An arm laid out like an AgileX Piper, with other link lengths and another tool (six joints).
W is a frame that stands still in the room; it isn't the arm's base.
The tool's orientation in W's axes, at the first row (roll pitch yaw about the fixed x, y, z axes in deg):
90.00 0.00 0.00
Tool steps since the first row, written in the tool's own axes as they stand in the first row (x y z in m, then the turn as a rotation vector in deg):
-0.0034 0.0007 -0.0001 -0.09 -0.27 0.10
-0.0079 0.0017 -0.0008 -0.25 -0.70 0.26
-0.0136 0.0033 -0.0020 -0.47 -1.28 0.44
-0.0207 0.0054 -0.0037 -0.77 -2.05 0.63
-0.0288 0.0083 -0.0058 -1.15 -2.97 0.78
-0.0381 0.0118 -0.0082 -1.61 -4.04 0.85
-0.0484 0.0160 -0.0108 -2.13 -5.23 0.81
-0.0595 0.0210 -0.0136 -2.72 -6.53 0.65
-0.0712 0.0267 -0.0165 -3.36 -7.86 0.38
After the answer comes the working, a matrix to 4 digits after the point.
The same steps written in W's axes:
-0.0034 0.0001 0.0007 -0.09 -0.10 -0.27
-0.0079 0.0008 0.0017 -0.25 -0.26 -0.70
-0.0136 0.0020 0.0033 -0.47 -0.44 -1.28
-0.0207 0.0037 0.0054 -0.77 -0.63 -2.05
-0.0288 0.0058 0.0083 -1.15 -0.78 -2.97
-0.0381 0.0082 0.0118 -1.61 -0.85 -4.04
-0.0484 0.0108 0.0160 -2.13 -0.81 -5.23
-0.0595 0.0136 0.0210 -2.72 -0.65 -6.53
-0.0712 0.0165 0.0267 -3.36 -0.38 -7.86

The tool's axes in the first row as the columns of a matrix, in W's axes (rounded; the answer above uses it unrounded):
1.0000 0.0000 0.0000
0.0000 0.0000 -1.0000
0.0000 1.0000 0.0000

